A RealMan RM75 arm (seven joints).
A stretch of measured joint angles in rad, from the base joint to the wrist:
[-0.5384, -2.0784, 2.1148, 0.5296, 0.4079, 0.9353, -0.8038]
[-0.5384, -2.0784, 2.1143, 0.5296, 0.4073, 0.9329, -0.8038]
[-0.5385, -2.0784, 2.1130, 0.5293, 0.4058, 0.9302, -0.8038]
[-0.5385, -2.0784, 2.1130, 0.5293, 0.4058, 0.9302, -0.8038]
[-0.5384, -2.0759, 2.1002, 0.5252, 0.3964, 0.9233, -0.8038]
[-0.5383, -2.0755, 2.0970, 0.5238, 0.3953, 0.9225, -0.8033]
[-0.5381, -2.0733, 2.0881, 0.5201, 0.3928, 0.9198, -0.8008]
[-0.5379, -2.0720, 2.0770, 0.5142, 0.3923, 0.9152, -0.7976]
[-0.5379, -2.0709, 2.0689, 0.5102, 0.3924, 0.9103, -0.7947]
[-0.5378, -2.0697, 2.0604, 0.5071, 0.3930, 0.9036, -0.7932]
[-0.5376, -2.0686, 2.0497, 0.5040, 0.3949, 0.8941, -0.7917]
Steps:
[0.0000, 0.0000, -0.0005, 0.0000, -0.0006, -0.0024, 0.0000]
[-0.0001, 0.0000, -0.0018, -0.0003, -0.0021, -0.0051, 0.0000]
[-0.0001, 0.0000, -0.0018, -0.0003, -0.0021, -0.0051, 0.0000]
[0.0000, 0.0025, -0.0146, -0.0044, -0.0115, -0.0120, 0.0000]
[0.0001, 0.0029, -0.0178, -0.0058, -0.0126, -0.0128, 0.0005]
[0.0003, 0.0051, -0.0267, -0.0095, -0.0151, -0.0155, 0.0030]
[0.0005, 0.0064, -0.0378, -0.0154, -0.0156, -0.0201, 0.0062]
[0.0005, 0.0075, -0.0459, -0.0194, -0.0155, -0.0250, 0.0091]
[0.0006, 0.0087, -0.0544, -0.0225, -0.0149, -0.0317, 0.0106]
[0.0008, 0.0098, -0.0651, -0.0256, -0.0130, -0.0412, 0.0121]

